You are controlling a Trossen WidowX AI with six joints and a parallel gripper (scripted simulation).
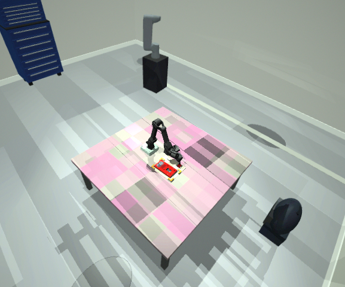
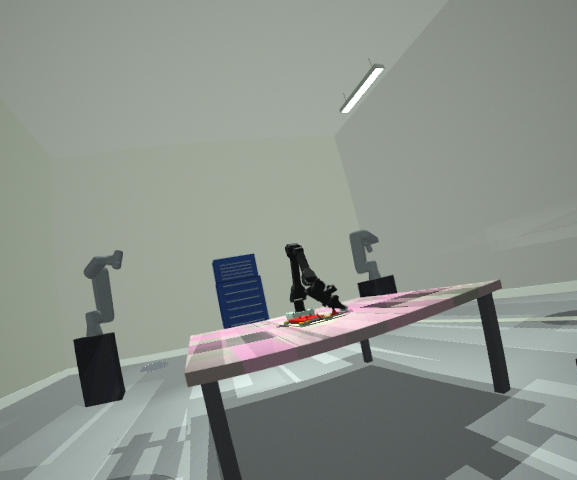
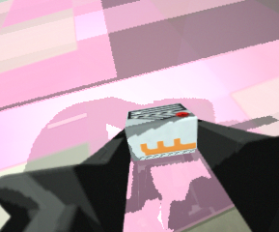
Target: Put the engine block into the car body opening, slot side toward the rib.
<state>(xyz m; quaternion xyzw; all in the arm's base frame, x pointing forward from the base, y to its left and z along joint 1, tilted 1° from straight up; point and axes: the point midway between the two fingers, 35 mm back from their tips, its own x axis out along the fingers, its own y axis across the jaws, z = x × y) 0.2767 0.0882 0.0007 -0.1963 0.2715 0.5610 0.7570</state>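
The grey engine block is right at my gripper tip.
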